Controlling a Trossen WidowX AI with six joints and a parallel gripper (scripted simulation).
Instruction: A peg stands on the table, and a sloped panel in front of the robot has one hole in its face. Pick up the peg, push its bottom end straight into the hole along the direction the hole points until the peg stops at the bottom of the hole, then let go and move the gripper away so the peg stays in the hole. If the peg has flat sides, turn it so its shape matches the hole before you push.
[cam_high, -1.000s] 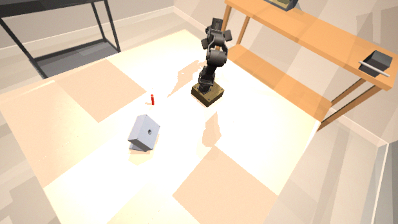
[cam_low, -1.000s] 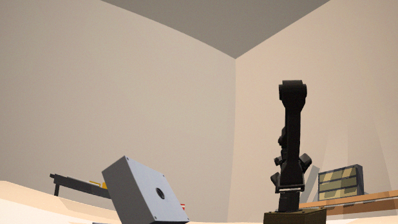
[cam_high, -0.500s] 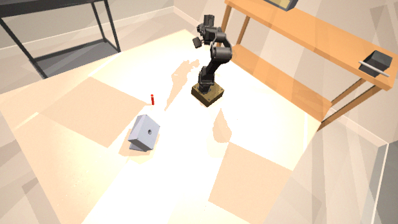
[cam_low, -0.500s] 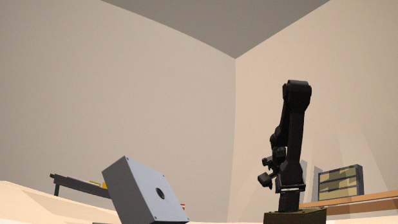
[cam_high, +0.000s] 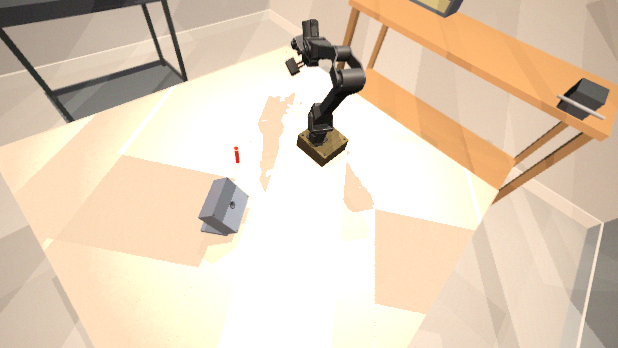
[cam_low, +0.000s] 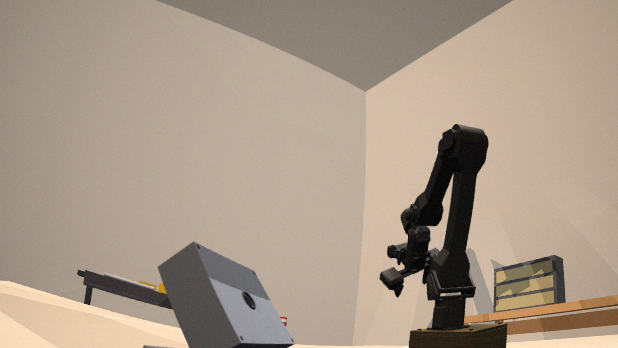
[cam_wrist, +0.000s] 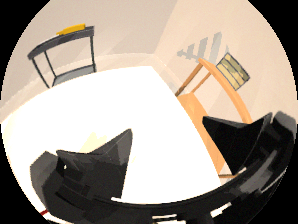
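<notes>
Now: the red peg 46 cm ahead of my gripper tip, 17 cm to the left of it and 13 cm below it. Also, from my gripper tip: grey sloped panel: 60 cm ahead, 34 cm to the left, 11 cm below.
</notes>
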